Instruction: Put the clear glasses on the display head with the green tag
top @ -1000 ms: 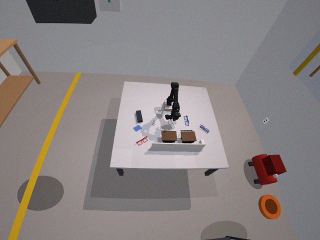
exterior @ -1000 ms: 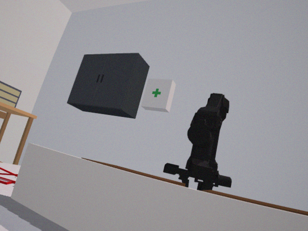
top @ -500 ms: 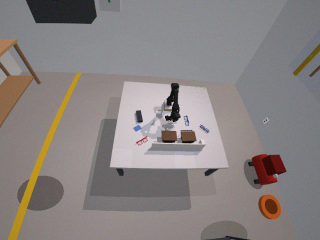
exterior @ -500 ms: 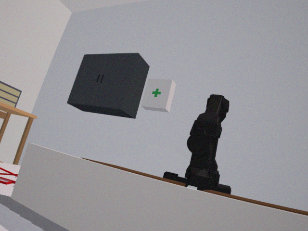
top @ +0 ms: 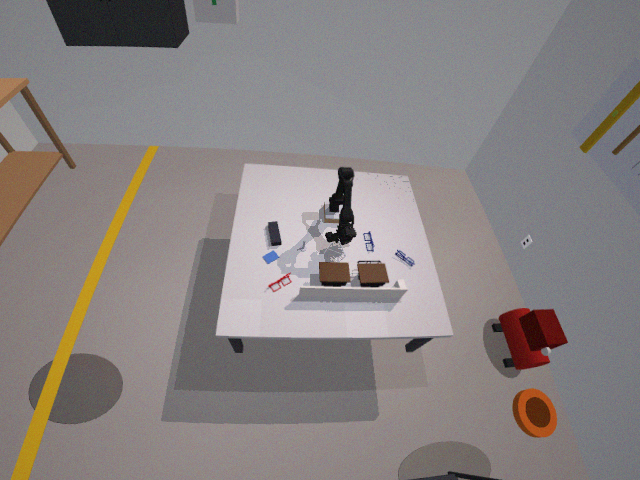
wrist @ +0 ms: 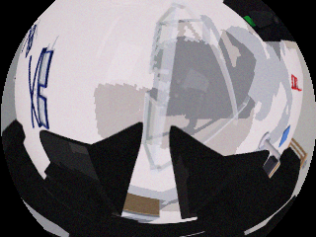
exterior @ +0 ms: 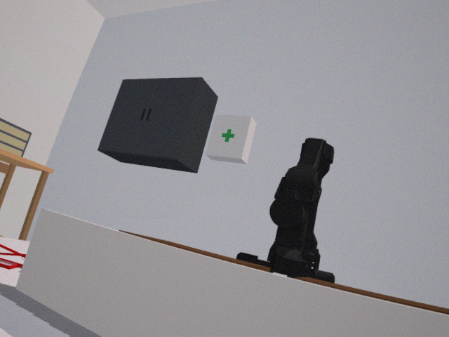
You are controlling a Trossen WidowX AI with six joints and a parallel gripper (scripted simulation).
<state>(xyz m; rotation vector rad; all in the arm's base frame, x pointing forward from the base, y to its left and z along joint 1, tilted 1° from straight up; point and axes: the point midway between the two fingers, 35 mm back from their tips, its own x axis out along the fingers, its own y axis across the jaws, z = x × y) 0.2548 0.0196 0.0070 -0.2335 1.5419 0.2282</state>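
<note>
The grey piece lies 5 cm ahead of my gripper tip, 22 cm to the right of it and 1 cm above it. Also, from my gripper tip: black case: 4 cm behind, 40 cm to the right; then white panel: 36 cm ahead, 6 cm to the left, 4 cm above; then display head: 23 cm ahead, 5 cm to the right, 4 cm above.
</note>
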